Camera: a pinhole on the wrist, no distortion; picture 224 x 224 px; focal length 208.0 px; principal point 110.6 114.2 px. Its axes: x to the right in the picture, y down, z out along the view. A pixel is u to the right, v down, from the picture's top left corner.
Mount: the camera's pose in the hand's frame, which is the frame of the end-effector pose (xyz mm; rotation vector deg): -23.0 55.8 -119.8 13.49 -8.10 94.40
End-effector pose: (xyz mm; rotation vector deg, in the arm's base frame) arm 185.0 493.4 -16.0 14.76 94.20 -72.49
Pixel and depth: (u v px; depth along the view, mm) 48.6 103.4 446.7
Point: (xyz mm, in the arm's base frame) 208.9 172.7 71.6
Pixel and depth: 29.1 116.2 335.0
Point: 181.1 283.9 77.9
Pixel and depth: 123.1 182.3 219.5
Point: 287.5 447.0 46.3
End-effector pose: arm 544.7 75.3 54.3 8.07 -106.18 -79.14
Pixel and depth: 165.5 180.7 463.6
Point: 425.4 450.4 -8.5
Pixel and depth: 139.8 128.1 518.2
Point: 303.2 394.7 9.7
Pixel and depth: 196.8 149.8 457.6
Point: 404.1 451.2 86.4
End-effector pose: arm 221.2 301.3 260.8 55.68 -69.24 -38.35
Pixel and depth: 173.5 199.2 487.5
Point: -217.5 400.6 252.7
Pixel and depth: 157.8 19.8 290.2
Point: 82.8 182.2 383.7
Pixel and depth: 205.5 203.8 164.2
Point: 134.8 399.0 298.7
